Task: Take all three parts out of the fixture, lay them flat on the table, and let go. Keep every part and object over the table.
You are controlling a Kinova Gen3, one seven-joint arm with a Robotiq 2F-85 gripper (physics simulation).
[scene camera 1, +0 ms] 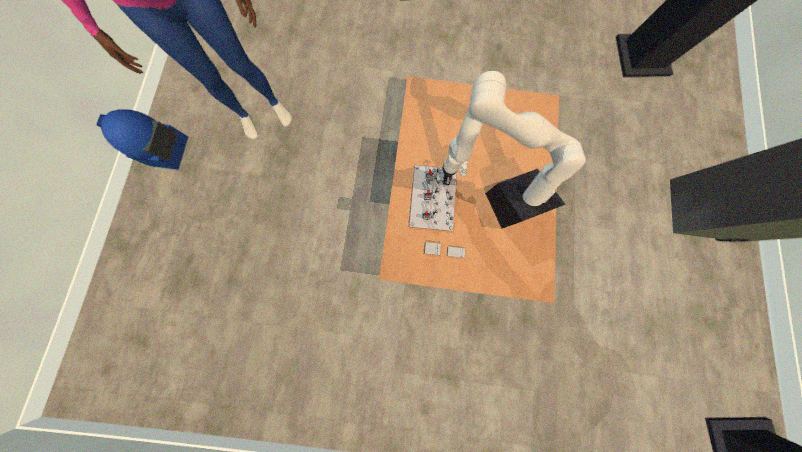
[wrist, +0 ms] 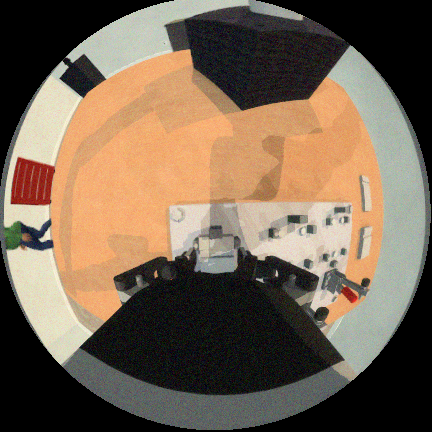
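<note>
The fixture [scene camera 1: 440, 225] [wrist: 255, 215] is a light plate with small pins, blocks and red-handled clamps. One grey part [wrist: 216, 245] sits at its end, low between the pins. My gripper [scene camera 1: 444, 177] [wrist: 216, 254] is shut on this part, a fingertip against each side; the lower portion of the part is hidden by the gripper body in the wrist view. Two other light grey parts lie flat on the table beside the fixture's other end: one [scene camera 1: 456, 252] [wrist: 366, 193] nearer the robot base, the other [scene camera 1: 432, 248] [wrist: 365, 242] farther from it. They lie apart.
Clamps with red handles [scene camera 1: 430, 172] [wrist: 350, 295] stand along the fixture's far side. The black robot base block [scene camera 1: 503, 210] [wrist: 265, 65] stands on the orange table [scene camera 1: 505, 280] [wrist: 125, 175]. The table's left edge runs close past the fixture in the scene view.
</note>
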